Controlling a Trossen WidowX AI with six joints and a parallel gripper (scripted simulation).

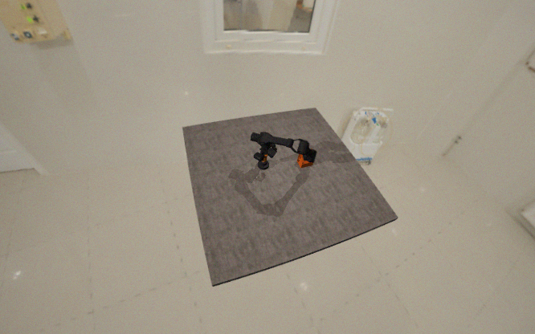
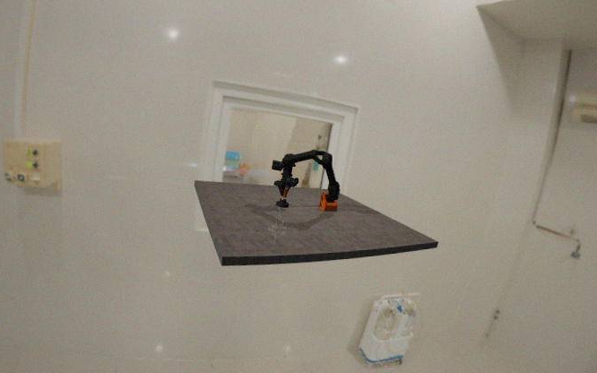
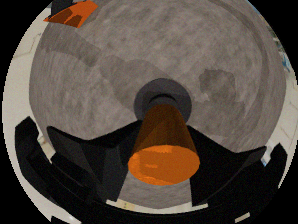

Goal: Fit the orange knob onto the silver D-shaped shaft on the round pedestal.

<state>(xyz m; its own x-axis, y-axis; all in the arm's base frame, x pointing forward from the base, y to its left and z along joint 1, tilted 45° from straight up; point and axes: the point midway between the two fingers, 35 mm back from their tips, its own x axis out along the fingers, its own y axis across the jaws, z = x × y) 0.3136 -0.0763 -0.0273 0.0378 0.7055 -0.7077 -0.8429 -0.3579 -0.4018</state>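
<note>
Now: gripper tip 4 cm above the round pedestal. From my gripper tip the other things lie so: orange knob (3 cm above).
</note>
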